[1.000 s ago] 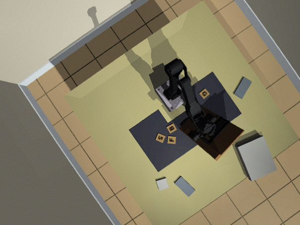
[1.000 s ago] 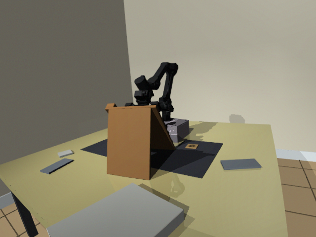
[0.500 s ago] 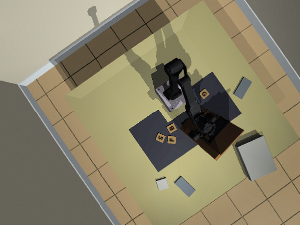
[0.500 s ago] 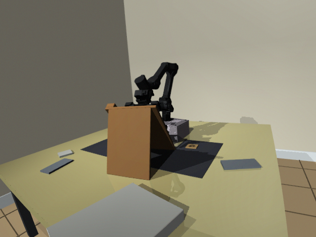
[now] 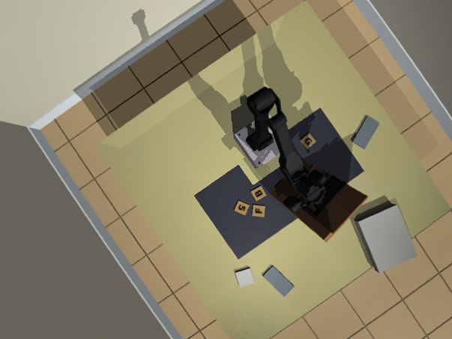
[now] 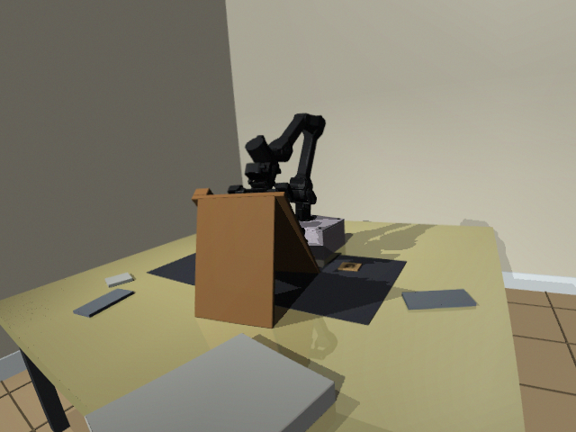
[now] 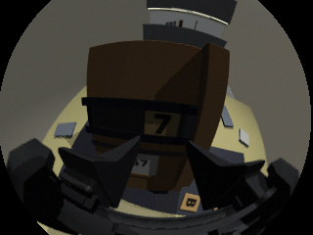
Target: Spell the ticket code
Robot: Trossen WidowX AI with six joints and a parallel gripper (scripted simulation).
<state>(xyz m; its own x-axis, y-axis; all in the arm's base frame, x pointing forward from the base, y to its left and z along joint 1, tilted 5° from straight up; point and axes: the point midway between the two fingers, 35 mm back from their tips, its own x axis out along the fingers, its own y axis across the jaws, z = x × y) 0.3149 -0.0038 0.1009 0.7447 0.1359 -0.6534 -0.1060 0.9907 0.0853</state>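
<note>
The white ticket is 30 mm behind my gripper tip, 40 mm to the left of it and 90 mm below it. The rest, counted from my gripper tip: dark mat: 140 mm behind, 20 mm to the right, 190 mm below; then small white block: 140 mm ahead, 460 mm to the right, 190 mm below; then large grey box: 440 mm ahead, 200 mm to the left, 170 mm below.
</note>
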